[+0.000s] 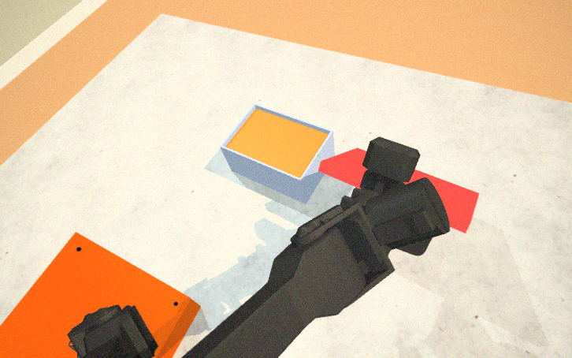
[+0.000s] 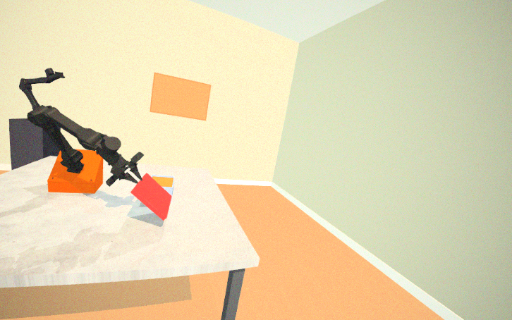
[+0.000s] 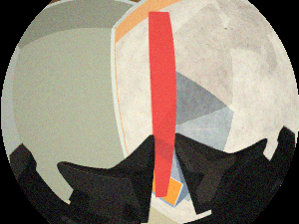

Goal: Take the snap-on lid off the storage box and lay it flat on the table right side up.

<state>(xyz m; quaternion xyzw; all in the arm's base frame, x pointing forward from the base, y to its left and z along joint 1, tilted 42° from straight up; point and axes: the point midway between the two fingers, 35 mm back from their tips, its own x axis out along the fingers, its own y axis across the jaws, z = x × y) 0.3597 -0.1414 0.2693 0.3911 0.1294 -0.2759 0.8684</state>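
Right now the red lid is 6 cm ahead of my gripper tip and 5 cm below it. Round my gripper tip: storage box (27 cm to the left, 12 cm below, 6 cm ahead).
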